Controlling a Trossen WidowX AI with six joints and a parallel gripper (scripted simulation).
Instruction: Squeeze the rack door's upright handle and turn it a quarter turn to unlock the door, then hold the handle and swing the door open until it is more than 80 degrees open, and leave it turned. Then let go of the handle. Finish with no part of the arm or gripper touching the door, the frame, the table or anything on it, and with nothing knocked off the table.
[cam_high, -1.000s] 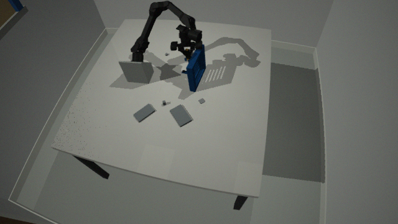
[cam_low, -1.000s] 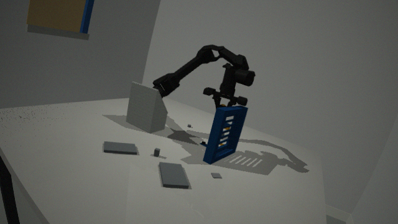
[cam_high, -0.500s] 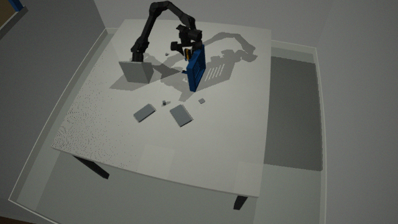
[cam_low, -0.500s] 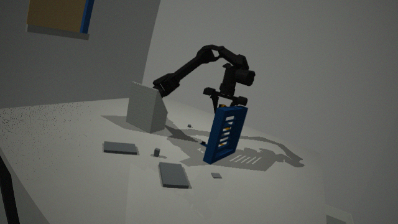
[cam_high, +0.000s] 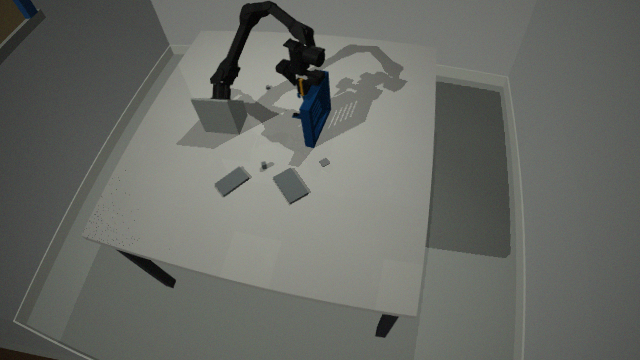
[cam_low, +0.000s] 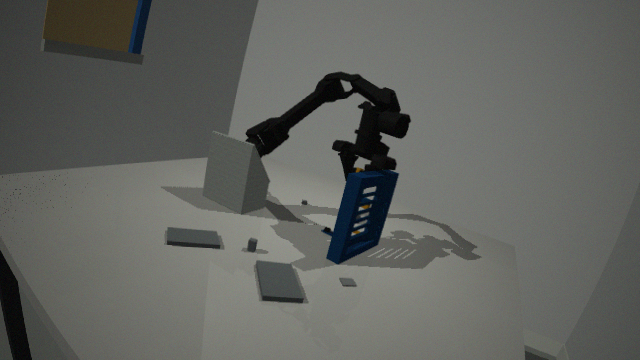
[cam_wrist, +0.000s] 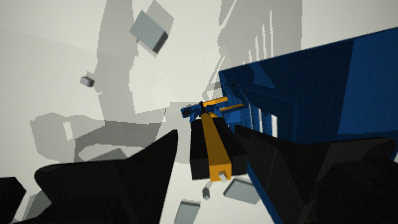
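The orange handle is 10 mm to the right of my gripper tip and 30 mm below it. Also, from my gripper tip: tile (120 mm ahead, 230 mm to the right, 150 mm below).
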